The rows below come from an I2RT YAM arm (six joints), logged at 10 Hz.
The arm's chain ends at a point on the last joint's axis. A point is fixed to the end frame.
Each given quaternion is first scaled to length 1.
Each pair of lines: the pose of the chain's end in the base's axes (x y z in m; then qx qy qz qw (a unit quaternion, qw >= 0)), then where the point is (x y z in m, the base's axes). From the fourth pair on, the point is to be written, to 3 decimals.
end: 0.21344, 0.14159, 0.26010, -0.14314, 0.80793, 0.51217, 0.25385
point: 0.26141 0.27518 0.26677
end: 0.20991, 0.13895, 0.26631, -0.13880, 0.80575, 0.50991, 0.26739
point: 0.26059 0.27145 0.27455
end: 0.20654, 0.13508, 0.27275, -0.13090, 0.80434, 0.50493, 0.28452
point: 0.26130 0.26585 0.28245
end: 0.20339, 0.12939, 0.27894, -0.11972, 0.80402, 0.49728, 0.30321
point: 0.263 0.258 0.290
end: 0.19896, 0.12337, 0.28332, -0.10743, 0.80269, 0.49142, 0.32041
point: 0.264 0.249 0.296
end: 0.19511, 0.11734, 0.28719, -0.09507, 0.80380, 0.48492, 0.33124
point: 0.264 0.241 0.300
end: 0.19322, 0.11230, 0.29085, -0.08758, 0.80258, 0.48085, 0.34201
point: 0.265 0.234 0.304
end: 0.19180, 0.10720, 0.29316, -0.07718, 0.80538, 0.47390, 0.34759
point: 0.267 0.227 0.306
